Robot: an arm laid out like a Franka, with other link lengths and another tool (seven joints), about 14 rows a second.
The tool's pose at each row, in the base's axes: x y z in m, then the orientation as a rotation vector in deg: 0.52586 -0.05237 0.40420 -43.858 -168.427 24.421; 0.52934 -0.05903 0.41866 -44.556 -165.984 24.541; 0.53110 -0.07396 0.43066 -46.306 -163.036 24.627; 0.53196 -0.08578 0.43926 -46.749 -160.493 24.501; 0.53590 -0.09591 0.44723 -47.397 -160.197 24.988; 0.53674 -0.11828 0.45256 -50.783 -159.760 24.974; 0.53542 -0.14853 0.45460 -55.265 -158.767 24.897; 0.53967 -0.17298 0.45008 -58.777 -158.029 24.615; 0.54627 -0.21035 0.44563 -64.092 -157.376 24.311; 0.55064 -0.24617 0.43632 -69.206 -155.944 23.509; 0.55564 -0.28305 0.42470 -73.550 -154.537 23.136; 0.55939 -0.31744 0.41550 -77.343 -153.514 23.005
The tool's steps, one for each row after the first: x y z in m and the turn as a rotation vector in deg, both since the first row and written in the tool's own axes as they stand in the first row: -0.00626 -0.00806 -0.01270 0.804 2.109 0.554; -0.01506 -0.02315 -0.02076 1.662 4.517 1.859; -0.02156 -0.03509 -0.02620 2.378 6.810 2.288; -0.02993 -0.04399 -0.03189 2.712 6.824 2.766; -0.04157 -0.06384 -0.03158 2.519 6.625 5.091; -0.05518 -0.09036 -0.02586 2.338 6.656 8.194; -0.07082 -0.10755 -0.01608 2.028 6.631 10.614; -0.09483 -0.13449 -0.00349 1.452 6.004 14.223; -0.11614 -0.15978 0.01369 0.808 6.118 17.761; -0.13852 -0.18501 0.03325 0.477 6.166 20.803; -0.15859 -0.20942 0.05006 0.218 5.877 23.431
